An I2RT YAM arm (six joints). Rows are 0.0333 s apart.
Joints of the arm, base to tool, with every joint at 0 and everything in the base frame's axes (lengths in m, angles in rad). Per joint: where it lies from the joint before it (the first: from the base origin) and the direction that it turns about. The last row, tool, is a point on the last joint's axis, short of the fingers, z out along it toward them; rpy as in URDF.
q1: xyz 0 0 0.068 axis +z
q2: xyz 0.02 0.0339 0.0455 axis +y
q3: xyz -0.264 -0.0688 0 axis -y
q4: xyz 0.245 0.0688 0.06 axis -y
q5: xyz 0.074 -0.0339 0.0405 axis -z
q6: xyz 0.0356 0 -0.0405 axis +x
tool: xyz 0 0 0 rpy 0 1.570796 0
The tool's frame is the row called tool.
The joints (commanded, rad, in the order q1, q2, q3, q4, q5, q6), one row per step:
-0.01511 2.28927 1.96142 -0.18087 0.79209 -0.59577
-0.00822 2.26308 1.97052 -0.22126 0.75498 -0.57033
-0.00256 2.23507 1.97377 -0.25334 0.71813 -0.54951
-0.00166 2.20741 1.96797 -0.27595 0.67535 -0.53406
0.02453 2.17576 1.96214 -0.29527 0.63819 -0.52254
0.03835 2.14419 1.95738 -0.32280 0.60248 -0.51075
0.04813 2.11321 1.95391 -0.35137 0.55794 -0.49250
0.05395 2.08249 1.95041 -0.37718 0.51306 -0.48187
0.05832 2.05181 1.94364 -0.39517 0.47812 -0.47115
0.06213 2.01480 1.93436 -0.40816 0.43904 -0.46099
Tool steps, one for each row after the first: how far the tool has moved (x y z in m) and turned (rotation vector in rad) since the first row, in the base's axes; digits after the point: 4 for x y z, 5 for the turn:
-0.0039 0.0046 0.0125 0.03388 -0.01307 0.03035
-0.0084 0.0086 0.0245 0.06536 -0.02638 0.06052
-0.0134 0.0103 0.0339 0.09687 -0.03550 0.09270
-0.0188 0.0247 0.0454 0.12355 -0.04734 0.14697
-0.0254 0.0326 0.0564 0.15008 -0.05209 0.18699
-0.0321 0.0385 0.0671 0.18588 -0.05975 0.22782
-0.0391 0.0424 0.0778 0.21669 -0.06475 0.26792
-0.0462 0.0453 0.0879 0.24216 -0.07448 0.29848
-0.0548 0.0478 0.1002 0.26852 -0.09202 0.33344

